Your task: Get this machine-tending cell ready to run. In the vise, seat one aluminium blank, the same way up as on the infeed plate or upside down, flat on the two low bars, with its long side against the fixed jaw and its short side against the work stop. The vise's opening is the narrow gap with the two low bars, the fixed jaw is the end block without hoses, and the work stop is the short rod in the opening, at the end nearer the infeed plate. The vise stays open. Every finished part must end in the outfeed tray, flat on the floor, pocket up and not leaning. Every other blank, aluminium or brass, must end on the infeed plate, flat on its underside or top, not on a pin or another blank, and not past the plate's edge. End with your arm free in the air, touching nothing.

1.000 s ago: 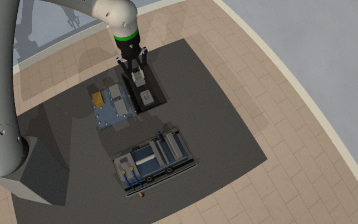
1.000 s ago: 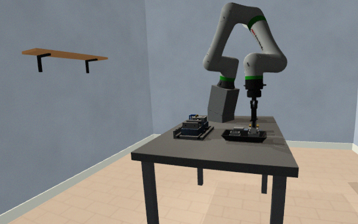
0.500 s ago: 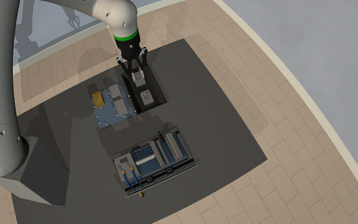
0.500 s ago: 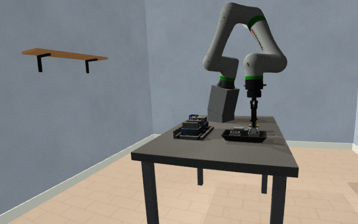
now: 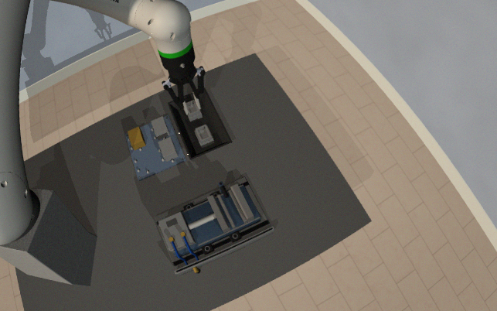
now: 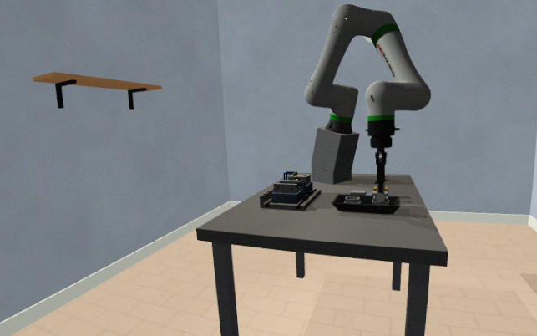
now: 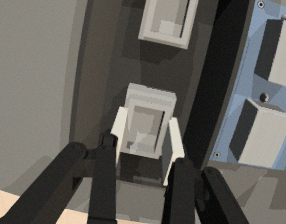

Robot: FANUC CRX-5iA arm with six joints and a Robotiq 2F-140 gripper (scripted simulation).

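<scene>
Now: the brass blank 210 mm behind my hand, 50 mm below it and 30 mm to the left of it. Also, from my hand: white rod (350 mm to the right, 170 mm behind); vise (350 mm to the right, 150 mm behind, 40 mm below).
</scene>
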